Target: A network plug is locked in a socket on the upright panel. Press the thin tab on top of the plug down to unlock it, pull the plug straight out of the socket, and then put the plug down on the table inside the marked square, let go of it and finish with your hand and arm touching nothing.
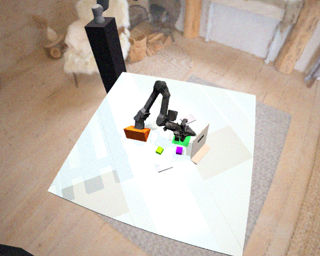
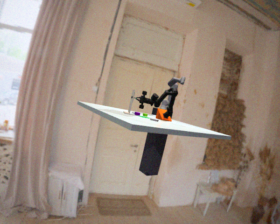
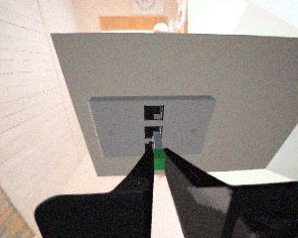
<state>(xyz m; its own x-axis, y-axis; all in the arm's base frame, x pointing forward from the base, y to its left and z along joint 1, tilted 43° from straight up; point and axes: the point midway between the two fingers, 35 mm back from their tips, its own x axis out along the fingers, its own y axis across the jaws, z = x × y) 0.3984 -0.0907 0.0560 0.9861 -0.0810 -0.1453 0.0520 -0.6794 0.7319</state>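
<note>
The green marked square is 170 mm below my gripper tip, 110 mm behind it and 70 mm to the left of it. Also, from my gripper tip: purple cube (160 mm below, 90 mm behind, 50 mm to the right); upright grey panel (60 mm below, 40 mm ahead, 20 mm to the right); green network plug (right at my gripper tip).
</note>
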